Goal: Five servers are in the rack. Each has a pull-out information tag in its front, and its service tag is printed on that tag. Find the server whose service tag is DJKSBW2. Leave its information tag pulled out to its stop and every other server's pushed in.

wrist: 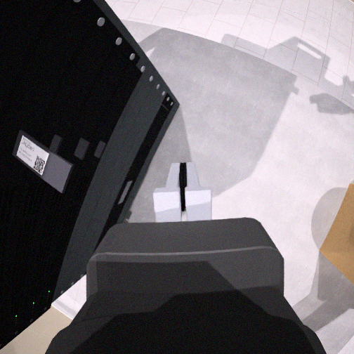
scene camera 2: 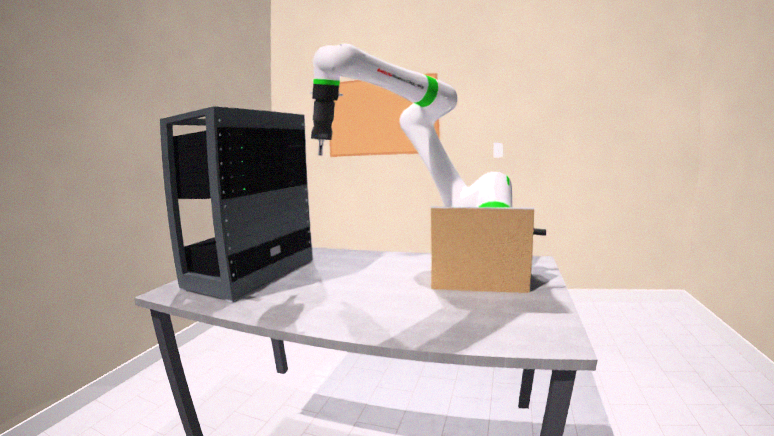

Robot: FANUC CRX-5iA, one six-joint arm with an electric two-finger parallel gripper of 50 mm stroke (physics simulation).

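Where they show: gripper, fingertip midpoint: (scene camera 2: 320,155); arm's base, origin of the base link: (scene camera 2: 493,234).
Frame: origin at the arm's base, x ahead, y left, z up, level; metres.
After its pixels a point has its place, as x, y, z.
The dark rack (scene camera 2: 215,189) {0.818, 0.353, 0.201} (wrist: 111,30) stands at the left of the scene view, with the stack of black servers (scene camera 2: 265,159) {0.761, 0.140, 0.280} in its upper part. In the wrist view one information tag (wrist: 57,175) sticks out from its server front. Its white label (wrist: 34,154) shows print and a QR code; the print is too blurred to read surely. Three other tag ends (wrist: 56,143) (wrist: 81,148) (wrist: 100,149) sit close to the fronts beside it. A fifth tag cannot be made out. My gripper (scene camera 2: 320,153) {0.621, -0.018, 0.282} (wrist: 183,177) is shut and empty, pointing down in front of the rack, apart from the pulled-out tag.
Below the servers are a grey blank panel (scene camera 2: 265,213) {0.777, 0.141, 0.090} (wrist: 115,135) and a black unit with a light rectangle (scene camera 2: 275,250) {0.772, 0.105, -0.054} (wrist: 125,192). A brown box-like block (scene camera 2: 482,249) {0.039, 0.104, -0.026} (wrist: 342,240) stands before the arm's base on the grey table (scene camera 2: 379,270) {0.428, -0.074, -0.167}.
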